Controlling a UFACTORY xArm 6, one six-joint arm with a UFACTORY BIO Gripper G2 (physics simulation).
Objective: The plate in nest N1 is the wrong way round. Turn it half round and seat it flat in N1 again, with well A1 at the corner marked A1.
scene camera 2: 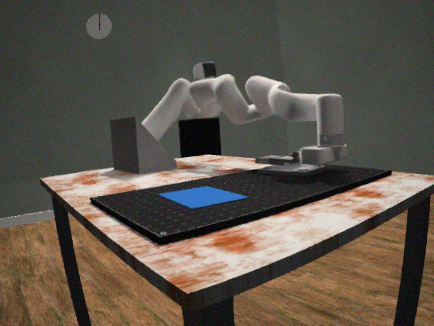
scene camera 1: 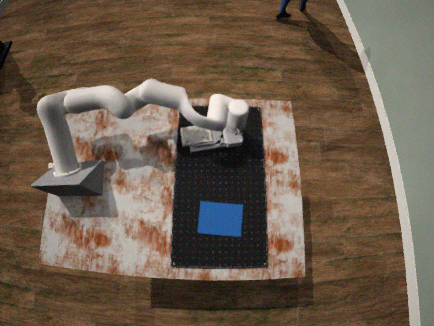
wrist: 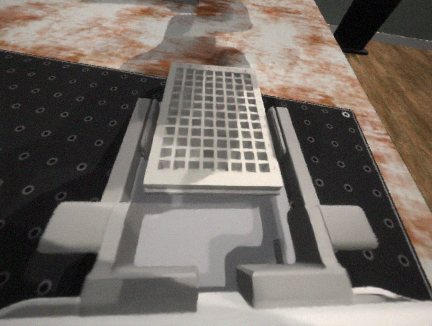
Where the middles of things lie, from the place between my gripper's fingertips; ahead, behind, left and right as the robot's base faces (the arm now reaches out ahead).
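Labels:
Grey nest (wrist: 216,233): 30 mm below my hand, 50 mm ahead of it. White well plate (wrist: 212,138): right at my hand. Flat blue rectangle (scene camera 1: 225,219): 350 mm to the right of my hand, 80 mm ahead, 30 mm below. Farthest from my hand of the things named here, going by their middles: the flat blue rectangle.

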